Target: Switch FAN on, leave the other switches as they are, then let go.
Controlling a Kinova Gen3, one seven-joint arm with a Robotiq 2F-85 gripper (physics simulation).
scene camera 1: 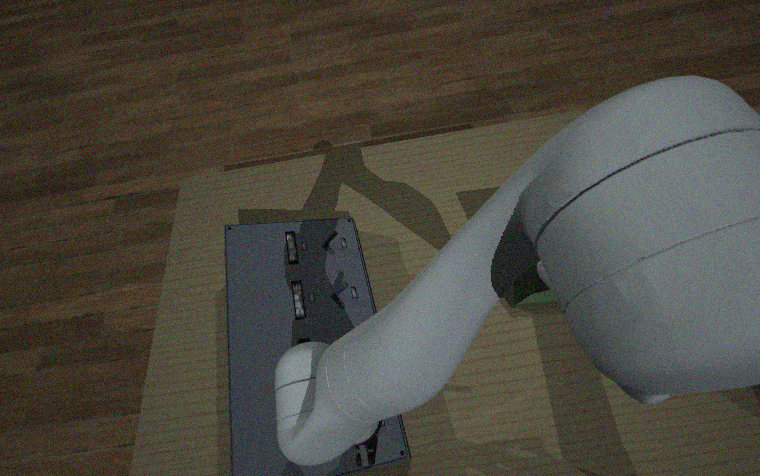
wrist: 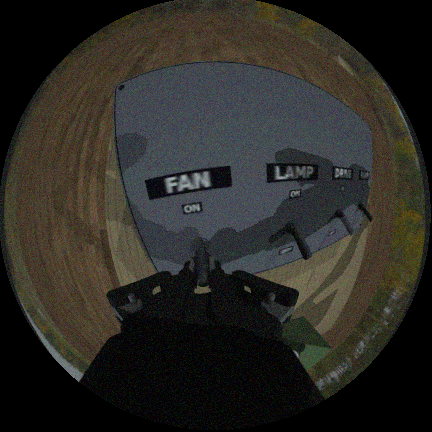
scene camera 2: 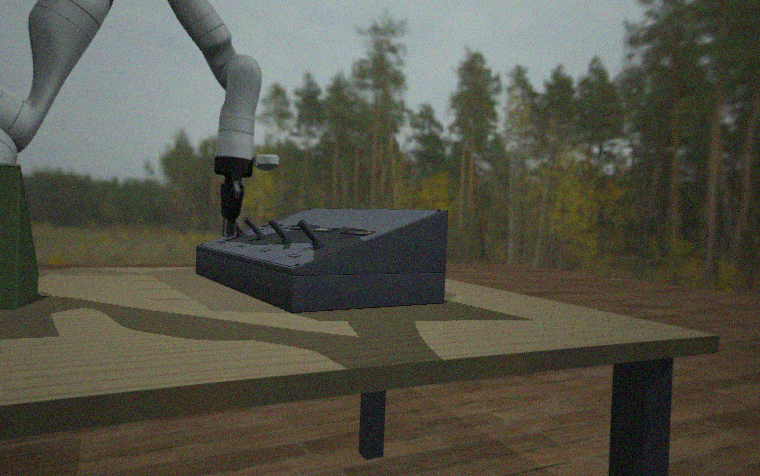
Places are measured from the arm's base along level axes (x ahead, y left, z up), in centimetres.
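Where they show: gripper, fingertip midpoint: (wrist: 202,263) (scene camera 2: 228,237).
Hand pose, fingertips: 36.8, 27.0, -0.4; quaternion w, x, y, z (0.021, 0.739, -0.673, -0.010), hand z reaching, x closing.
Each offset is from my fingertips to the top centre of the thing, as dx, dy, dz. "*": to the spot under its first point. Level surfaces: height alone.
The sloped grey switch panel (scene camera 1: 252,336) (scene camera 2: 364,288) (wrist: 235,110) stands on the table. In the wrist view, the FAN label @[+9.1, +2.0, +3.0] (wrist: 188,181) has an ON mark @[* +6.6, +1.4, +1.8] (wrist: 192,208) below it. My gripper (scene camera 2: 230,230) (wrist: 202,263) is shut on the FAN lever @[+1.2, +0.2, +4.7] (wrist: 201,255), whose tip lies between the fingers, towards the panel's low edge and away from ON. The fingers hide its sides. The LAMP lever @[+3.7, -11.5, +4.4] (wrist: 299,242) (scene camera 2: 252,227) and DRIVE lever @[+6.4, -23.2, +4.4] (wrist: 344,221) (scene camera 2: 277,230) lean towards the low edge, as does the fourth lever @[+9.0, -34.9, +4.4] (wrist: 365,212) (scene camera 2: 309,233). In scene camera 1 the arm hides most of the gripper.
The LAMP lever stands beside the gripper on the right in the wrist view. The table @[dz -8.2] (scene camera 1: 196,207) (scene camera 2: 560,330) reaches past the panel. The green robot base (scene camera 2: 19,241) (wrist: 305,340) stands on the panel's low-edge side. The arm (scene camera 1: 403,330) crosses above the panel.
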